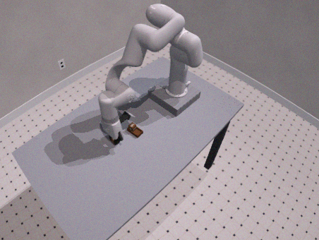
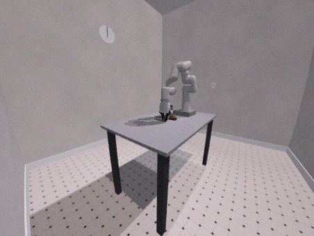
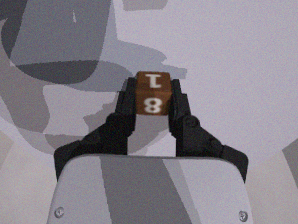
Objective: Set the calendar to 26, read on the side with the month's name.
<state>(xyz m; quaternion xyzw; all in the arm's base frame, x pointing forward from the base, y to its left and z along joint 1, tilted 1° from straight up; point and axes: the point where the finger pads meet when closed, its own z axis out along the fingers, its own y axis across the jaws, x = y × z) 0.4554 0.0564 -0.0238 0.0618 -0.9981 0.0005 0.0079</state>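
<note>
My hand is 2 cm above the brown cube. Round my hand: brown wooden tray 12 cm behind, 2 cm below, 1 cm to the left.
</note>
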